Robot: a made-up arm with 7 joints.
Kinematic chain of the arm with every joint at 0, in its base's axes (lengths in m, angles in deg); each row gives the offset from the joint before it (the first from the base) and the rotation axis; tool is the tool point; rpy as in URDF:
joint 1: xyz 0 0 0.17 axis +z
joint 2: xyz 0 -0.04 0.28 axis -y
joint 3: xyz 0 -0.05 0.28 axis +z
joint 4: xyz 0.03 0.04 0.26 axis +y
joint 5: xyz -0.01 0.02 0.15 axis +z
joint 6: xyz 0 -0.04 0.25 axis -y
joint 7: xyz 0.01 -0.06 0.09 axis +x
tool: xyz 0 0 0 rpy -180 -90 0
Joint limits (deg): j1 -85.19..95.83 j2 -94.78..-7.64 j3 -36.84..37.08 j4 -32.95..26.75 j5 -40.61..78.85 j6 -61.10..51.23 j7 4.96..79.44
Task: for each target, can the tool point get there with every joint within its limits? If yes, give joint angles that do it. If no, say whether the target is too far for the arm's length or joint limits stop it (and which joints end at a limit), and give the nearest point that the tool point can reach.
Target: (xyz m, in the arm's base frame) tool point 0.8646 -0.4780 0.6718
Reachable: yes | joints -17.26 -70.88 -27.84 8.79 -6.55 -42.78 38.52
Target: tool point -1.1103 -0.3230 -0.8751
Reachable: no: too far | nearest point -0.1773 -0.8644 0.0816 | short by 1.442 m
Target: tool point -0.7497 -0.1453 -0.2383
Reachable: no: joint limits stop it (at a limit: joint 1, joint 2, joint 3, joint 4, joint 6) | nearest point -0.1877 -0.8669 0.0914 | short by 0.972 m
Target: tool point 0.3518 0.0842 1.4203
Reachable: yes | joints 23.86 -15.57 -0.55 -4.35 53.17 -14.18 18.41
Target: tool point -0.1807 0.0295 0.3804
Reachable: no: joint limits stop it (at a limit: joint 1, joint 2, joint 3, joint 4, joint 6) | nearest point -0.2709 0.8331 0.1735 | short by 0.835 m
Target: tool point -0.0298 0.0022 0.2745
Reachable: no: joint limits stop it (at a limit: joint 1, joint 2, joint 4, joint 6) | nearest point -0.1858 0.8334 0.1002 | short by 0.864 m
